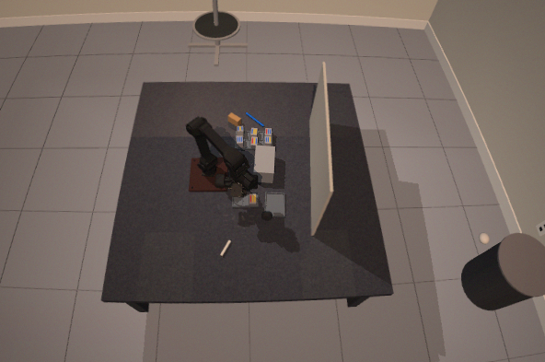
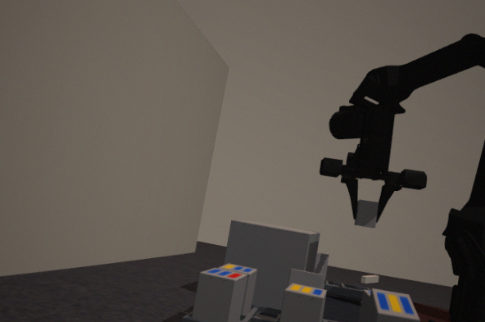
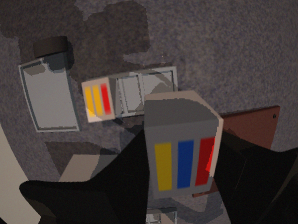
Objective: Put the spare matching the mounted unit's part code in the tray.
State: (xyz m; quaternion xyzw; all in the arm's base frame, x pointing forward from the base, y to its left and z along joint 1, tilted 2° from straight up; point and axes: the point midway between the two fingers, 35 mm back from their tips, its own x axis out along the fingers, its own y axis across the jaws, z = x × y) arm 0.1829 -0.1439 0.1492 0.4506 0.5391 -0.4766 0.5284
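Now: gripper tip 180 mm short of the grey tray, 130 mm above it and 20 mm to the right of it. The rest, counted from my gripper tip: mounted unit (220 mm to the left, 100 mm ahead, 80 mm below); then tall upright panel (350 mm ahead, 240 mm to the left, 90 mm above); then blue stick (530 mm to the left, 130 mm below).
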